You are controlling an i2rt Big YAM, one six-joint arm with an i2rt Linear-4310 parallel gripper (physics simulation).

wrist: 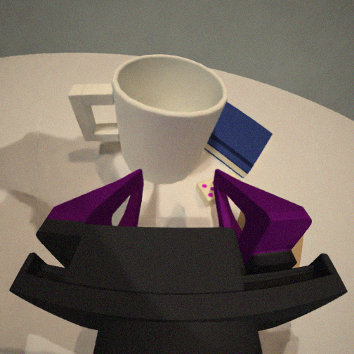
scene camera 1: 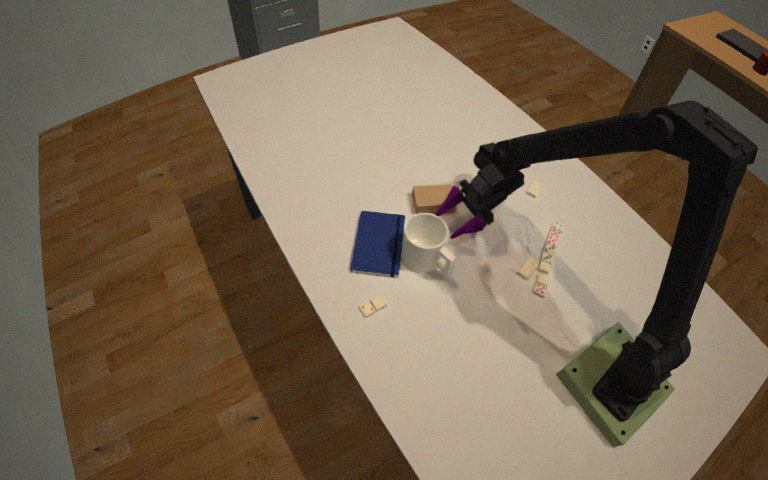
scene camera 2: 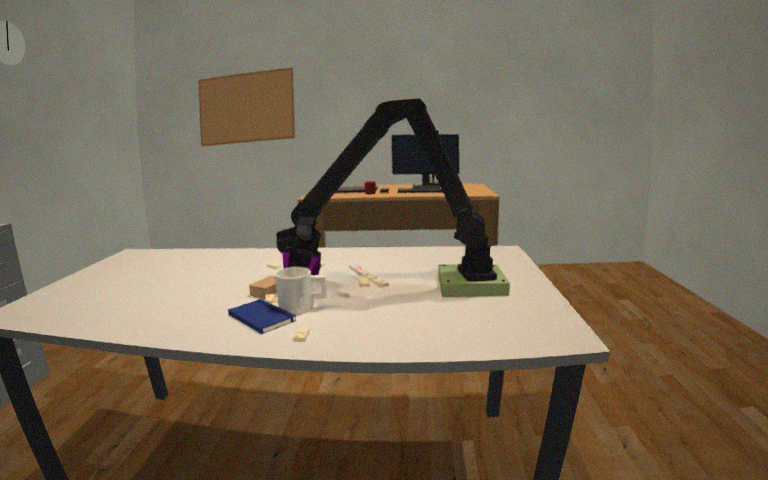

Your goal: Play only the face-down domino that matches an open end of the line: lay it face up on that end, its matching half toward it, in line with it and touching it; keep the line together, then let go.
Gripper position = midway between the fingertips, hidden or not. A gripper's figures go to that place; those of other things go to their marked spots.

Scene:
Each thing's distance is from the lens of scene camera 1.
gripper (scene camera 1: 442,227): 91 cm
brown block (scene camera 1: 427,199): 98 cm
white mug (scene camera 1: 425,236): 93 cm

